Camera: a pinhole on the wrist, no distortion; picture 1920 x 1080 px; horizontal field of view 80.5 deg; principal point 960.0 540.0 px. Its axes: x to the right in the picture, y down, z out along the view. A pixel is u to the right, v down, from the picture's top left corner.
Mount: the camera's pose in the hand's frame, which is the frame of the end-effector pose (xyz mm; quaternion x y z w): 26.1 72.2 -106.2 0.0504 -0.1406 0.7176 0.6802
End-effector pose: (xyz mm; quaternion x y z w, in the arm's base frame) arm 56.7 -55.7 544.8 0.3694 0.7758 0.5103 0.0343
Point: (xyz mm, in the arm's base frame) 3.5 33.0 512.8
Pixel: 557 79
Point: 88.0 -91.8 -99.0
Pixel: 86 1022
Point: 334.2 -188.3 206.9
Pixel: outside the picture
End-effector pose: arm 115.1 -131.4 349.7 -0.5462 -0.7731 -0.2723 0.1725
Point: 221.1 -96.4 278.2
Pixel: 1416 851
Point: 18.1 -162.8 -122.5
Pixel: 691 1014
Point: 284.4 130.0 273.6
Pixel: 1850 50
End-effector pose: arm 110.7 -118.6 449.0 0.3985 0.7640 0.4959 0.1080
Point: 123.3 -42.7 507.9
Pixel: 1246 80
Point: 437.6 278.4 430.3
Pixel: 1631 268
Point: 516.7 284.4 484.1
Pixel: 1836 336
